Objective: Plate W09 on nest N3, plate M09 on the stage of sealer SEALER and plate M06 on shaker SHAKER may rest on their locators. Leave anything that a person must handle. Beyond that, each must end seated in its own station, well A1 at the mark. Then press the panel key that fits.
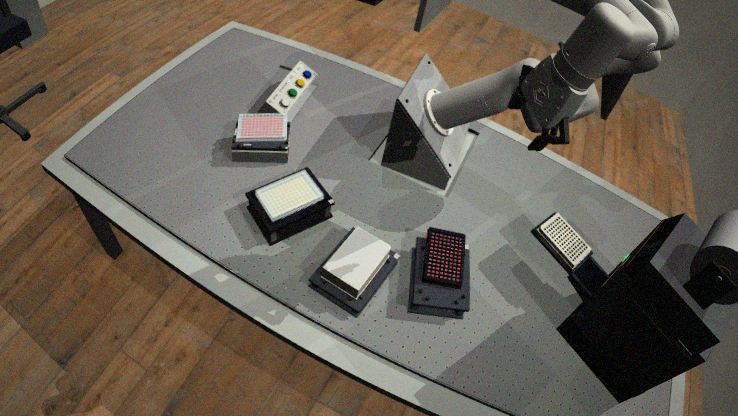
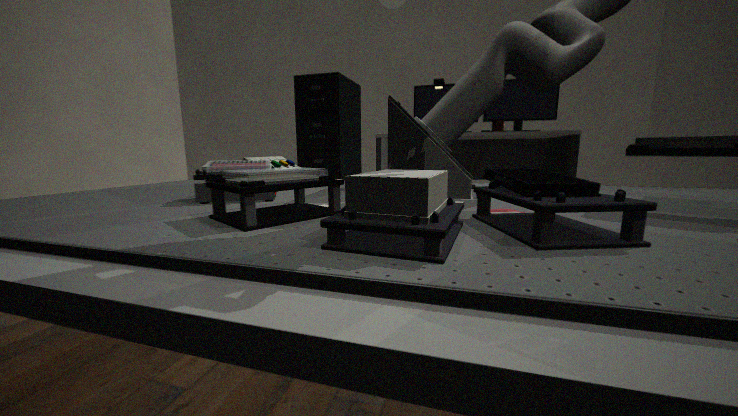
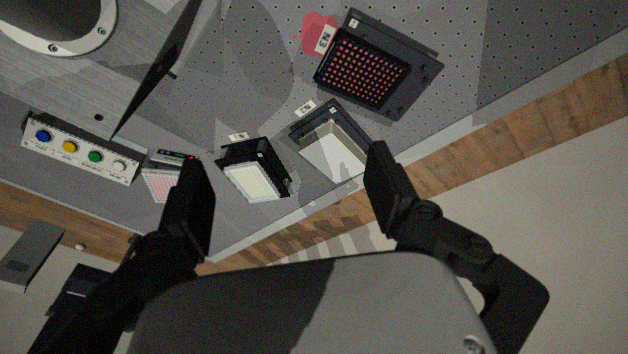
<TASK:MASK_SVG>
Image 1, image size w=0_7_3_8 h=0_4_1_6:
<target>my gripper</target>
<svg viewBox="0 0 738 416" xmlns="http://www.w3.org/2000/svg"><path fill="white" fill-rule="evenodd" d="M557 53L547 56L535 68L530 65L522 66L517 93L508 104L509 109L521 109L528 102L537 122L542 127L542 134L538 135L528 145L529 151L541 151L549 143L553 145L569 144L568 122L580 108L588 94L587 89L574 87L560 75L554 65L554 56Z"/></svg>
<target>red-welled black plate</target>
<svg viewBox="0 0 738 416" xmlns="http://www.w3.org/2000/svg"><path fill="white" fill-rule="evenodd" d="M430 227L427 230L421 282L461 289L466 236L462 233Z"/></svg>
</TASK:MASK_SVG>
